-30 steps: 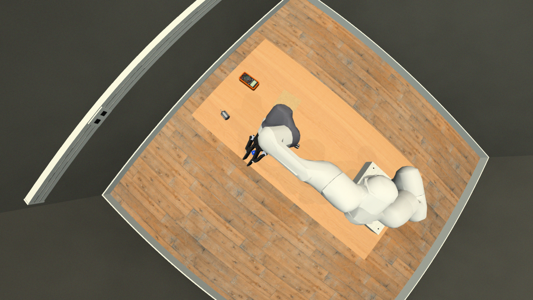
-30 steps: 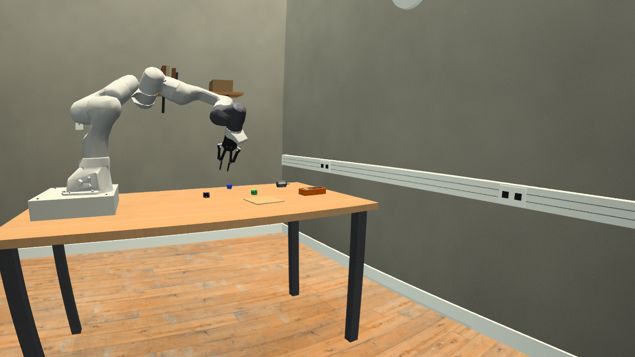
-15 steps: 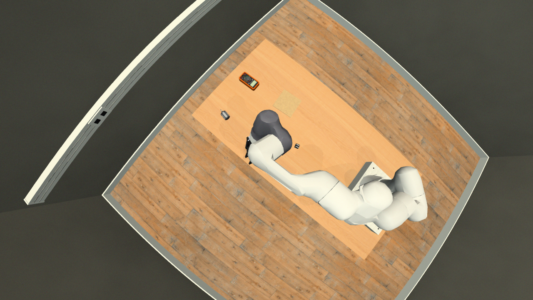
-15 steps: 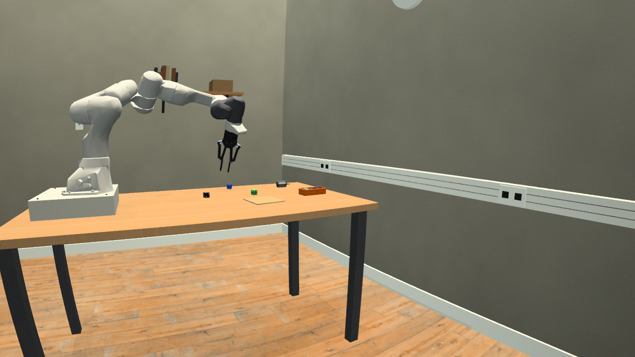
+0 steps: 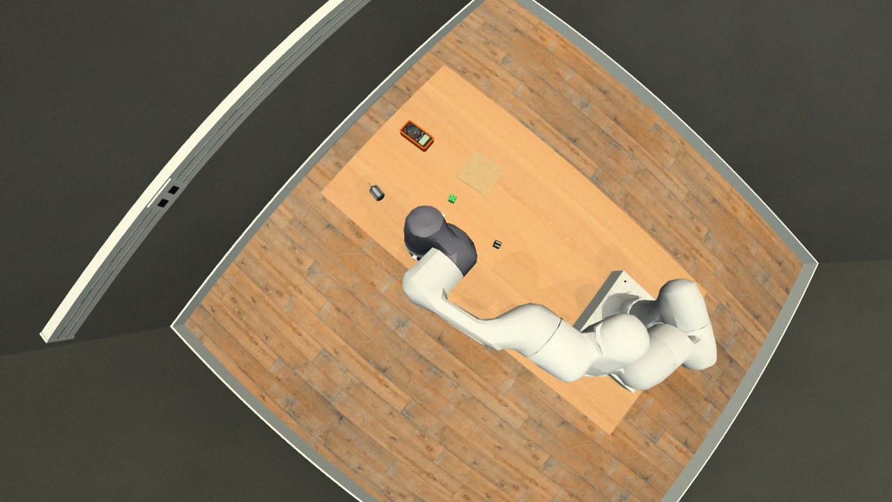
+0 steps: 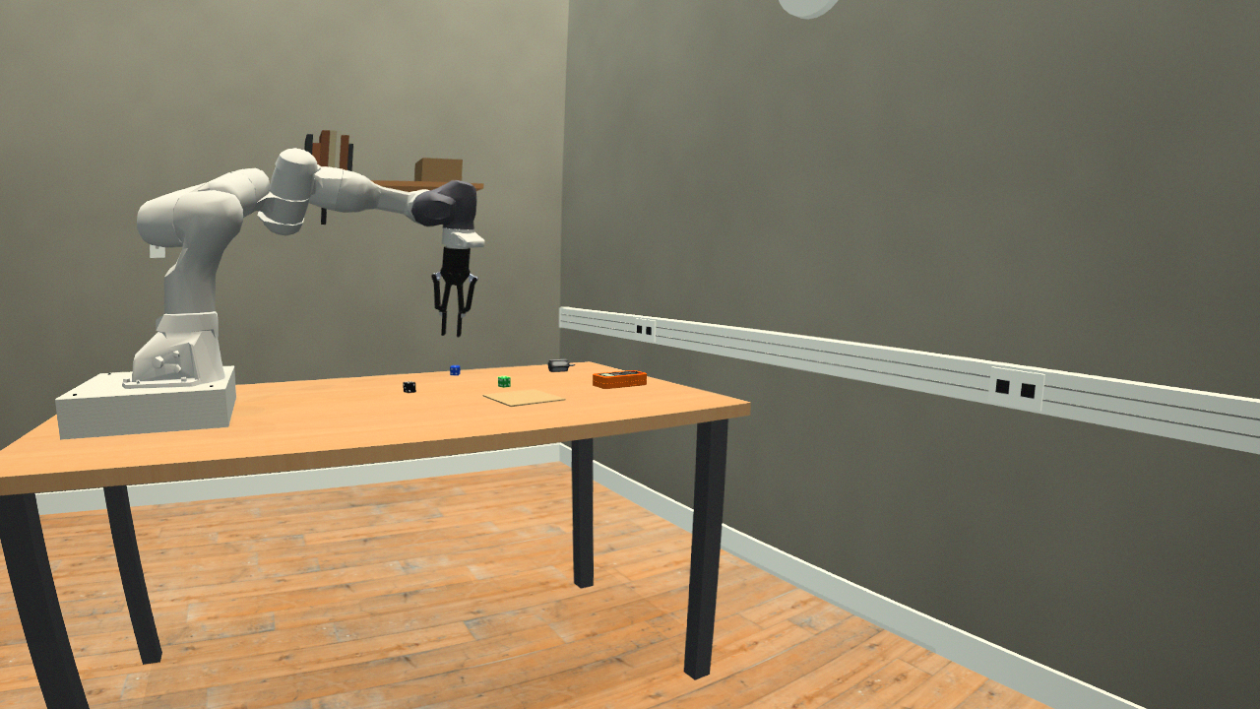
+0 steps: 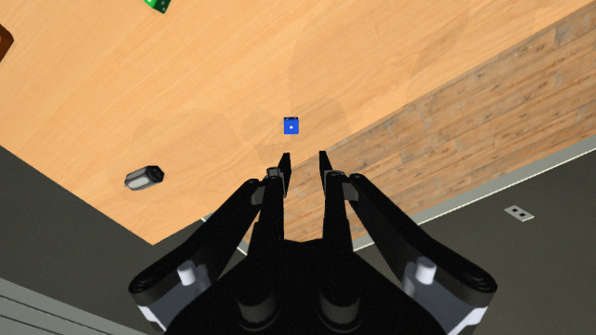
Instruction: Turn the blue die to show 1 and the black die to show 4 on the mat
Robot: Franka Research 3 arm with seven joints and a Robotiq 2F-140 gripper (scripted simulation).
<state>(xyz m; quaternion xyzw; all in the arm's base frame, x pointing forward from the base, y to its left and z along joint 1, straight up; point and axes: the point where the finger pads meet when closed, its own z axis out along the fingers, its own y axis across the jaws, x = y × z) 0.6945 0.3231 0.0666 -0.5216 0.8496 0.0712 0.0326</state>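
Now: the blue die 13 cm below my hand and 2 cm to the right of it. Also, from my hand: green die (26 cm to the right, 13 cm below, 6 cm ahead); grey gadget (30 cm ahead, 12 cm below, 9 cm to the right); black die (23 cm to the right, 18 cm behind, 13 cm below).
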